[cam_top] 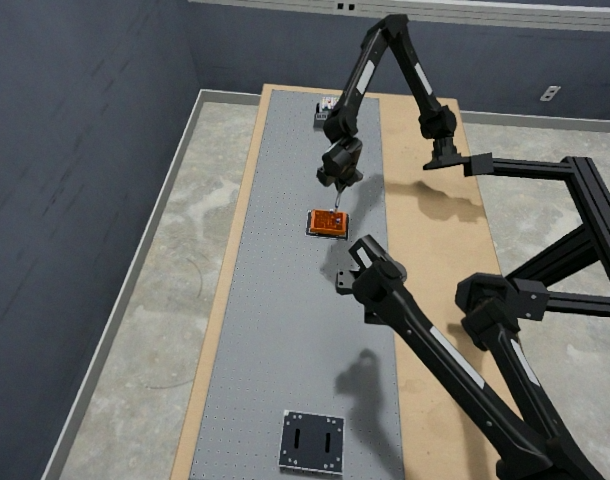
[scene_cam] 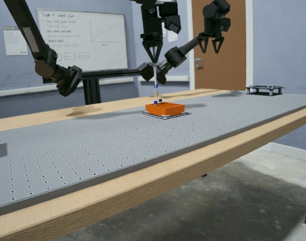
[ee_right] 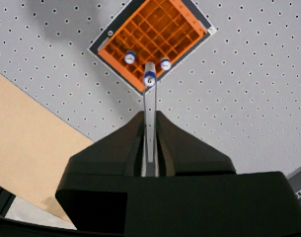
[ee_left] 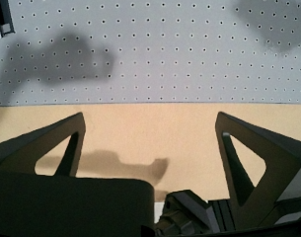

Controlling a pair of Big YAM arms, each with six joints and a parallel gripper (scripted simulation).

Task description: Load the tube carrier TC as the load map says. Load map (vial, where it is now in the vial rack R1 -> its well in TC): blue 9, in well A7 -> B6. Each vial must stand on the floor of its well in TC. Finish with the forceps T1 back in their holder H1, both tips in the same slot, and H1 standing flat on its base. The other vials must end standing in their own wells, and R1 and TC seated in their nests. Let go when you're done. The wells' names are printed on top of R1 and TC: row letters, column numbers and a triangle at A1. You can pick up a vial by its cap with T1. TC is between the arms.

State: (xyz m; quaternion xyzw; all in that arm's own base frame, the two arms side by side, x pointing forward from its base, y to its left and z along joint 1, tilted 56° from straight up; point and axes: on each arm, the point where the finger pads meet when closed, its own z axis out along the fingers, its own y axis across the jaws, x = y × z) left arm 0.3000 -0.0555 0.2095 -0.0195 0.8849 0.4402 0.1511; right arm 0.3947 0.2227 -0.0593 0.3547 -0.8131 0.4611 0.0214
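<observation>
Right now the orange tube carrier is 2 cm ahead of my right hand, 1 cm to the left of it and 18 cm below it. Also, from my right hand: grey holder H1: 1 cm ahead, 55 cm to the right, 18 cm below.
</observation>
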